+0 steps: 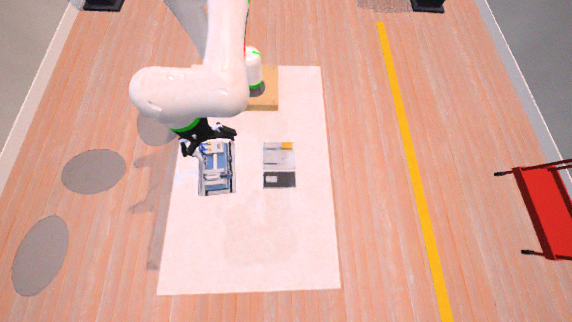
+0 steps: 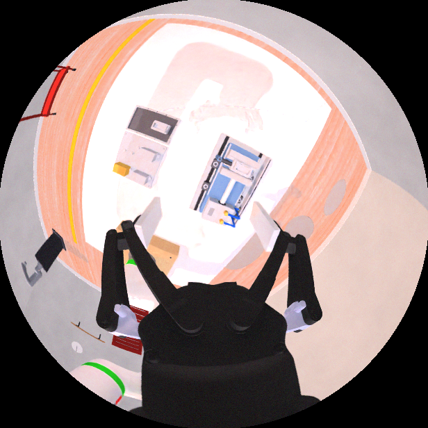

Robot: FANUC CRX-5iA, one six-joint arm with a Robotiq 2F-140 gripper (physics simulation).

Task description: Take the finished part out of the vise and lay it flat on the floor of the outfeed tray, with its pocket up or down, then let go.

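Places are measured from the arm's base along level axes (x ahead, y left, z up), in metres.
Where they show: gripper, fingertip midpoint: (image 1: pixel 217 150); arm's base at its link origin: (image 1: pixel 253 87).
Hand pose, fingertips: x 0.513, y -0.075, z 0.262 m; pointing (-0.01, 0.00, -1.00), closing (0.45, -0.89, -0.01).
Things, the pixels of their top centre, and the offset from my fingertips.
- vise at its top centre: (image 1: pixel 212 163) dx -0.007, dy -0.096, dz -0.226 m
- pale rectangular part at its top centre: (image 1: pixel 212 176) dx +0.063, dy -0.082, dz -0.211 m
- small pale block at its top centre: (image 1: pixel 271 178) dx +0.054, dy +0.209, dz -0.285 m
- light grey plate at its top centre: (image 1: pixel 279 155) dx -0.092, dy +0.248, dz -0.317 m
- yellow block at its top centre: (image 1: pixel 286 144) dx -0.145, dy +0.291, dz -0.282 m
The vise (image 1: pixel 223 162) (image 2: pixel 218 188) has a blue bed, pale jaws and dark side rails. A pale rectangular part (image 1: pixel 213 176) (image 2: pixel 242 167) with a recess on top appears to sit between its jaws. The dark-floored tray (image 1: pixel 285 181) (image 2: pixel 142 120) lies across from the vise, and a small pale block (image 1: pixel 271 179) (image 2: pixel 160 126) lies in it. I cannot tell for certain that this is the outfeed tray. My gripper (image 1: pixel 210 144) (image 2: pixel 206 208) is open and empty, above the end of the vise with the blue-and-yellow fittings, apart from the part.
A light grey plate (image 1: pixel 280 159) (image 2: pixel 131 152) with small fixtures and a yellow block (image 1: pixel 287 145) (image 2: pixel 121 168) adjoins the dark tray. The wooden robot base (image 1: pixel 270 87) (image 2: pixel 167 250) stands behind. A red cart (image 1: pixel 545 215) (image 2: pixel 55 92) stands beyond the yellow floor line (image 1: pixel 407 150) (image 2: pixel 73 145).
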